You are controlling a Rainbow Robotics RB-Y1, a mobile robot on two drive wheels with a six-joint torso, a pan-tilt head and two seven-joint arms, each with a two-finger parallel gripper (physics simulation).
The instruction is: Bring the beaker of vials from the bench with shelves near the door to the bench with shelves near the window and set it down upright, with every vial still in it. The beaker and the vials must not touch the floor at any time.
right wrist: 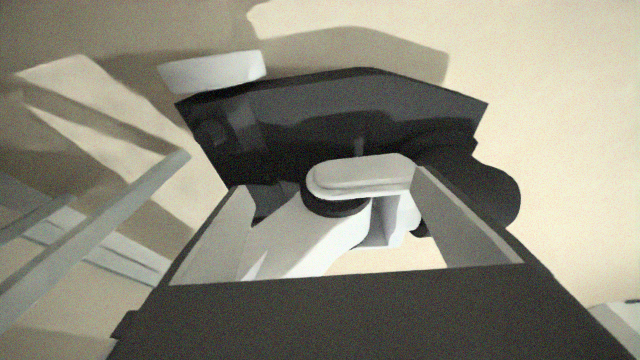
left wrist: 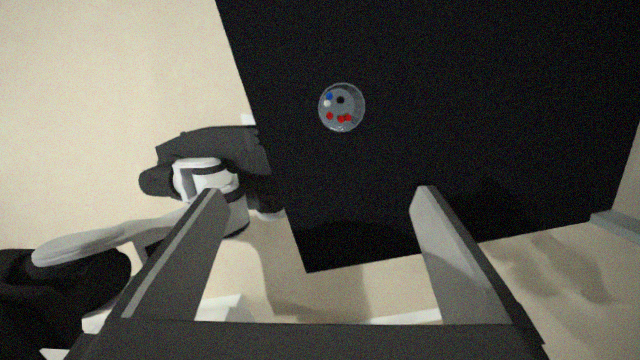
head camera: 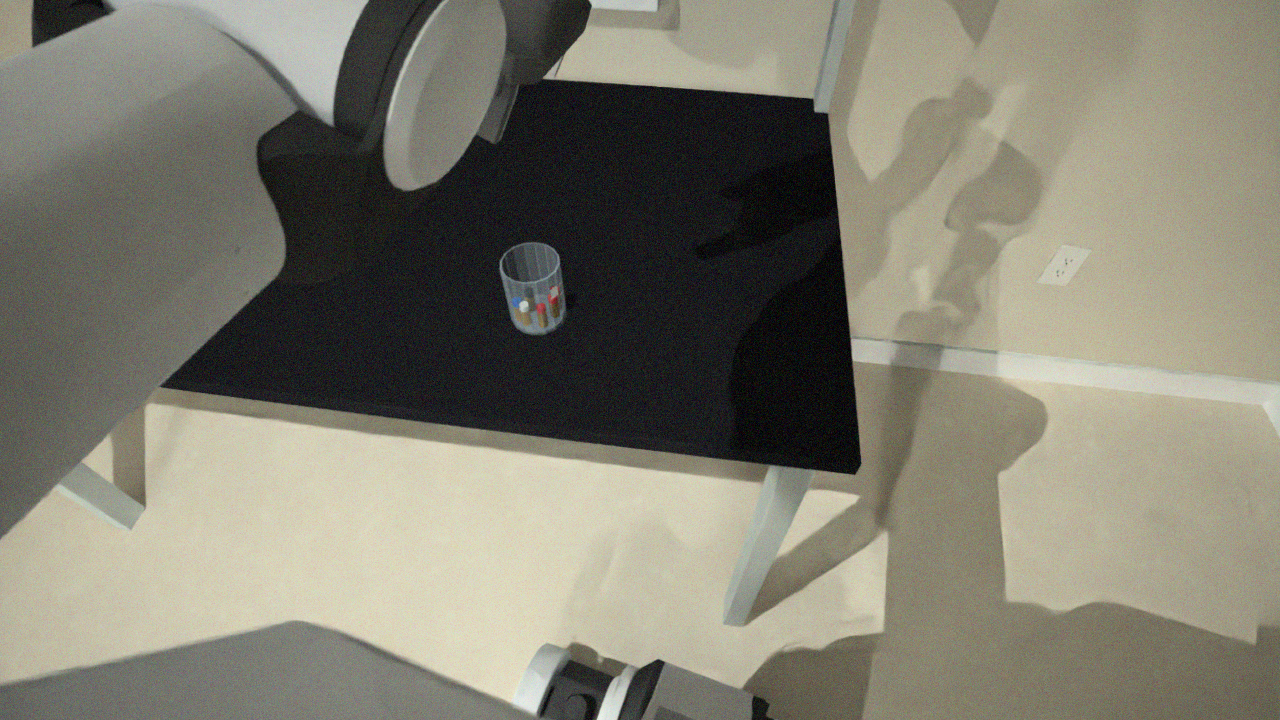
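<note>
A clear beaker [head camera: 533,288] [left wrist: 341,107] stands upright on the black bench top [head camera: 662,367] [left wrist: 450,100]. Several vials with red, white, blue and black caps [left wrist: 341,119] stand inside it. My left gripper [left wrist: 317,199] is open with nothing between its fingers. It hangs above the bench, and the beaker lies beyond its fingertips in the left wrist view; in the head view it is mostly hidden behind my left arm [head camera: 179,179]. My right gripper [right wrist: 328,187] is open and empty, pointing down past my own base. The bench near the window cannot be made out.
A pale bench leg [head camera: 768,546] stands under the near right corner, and an upright post [head camera: 834,58] rises at the far right corner. The wall with a socket [head camera: 1064,265] is at the right. My base [right wrist: 330,115] [left wrist: 215,150] stands beside the bench.
</note>
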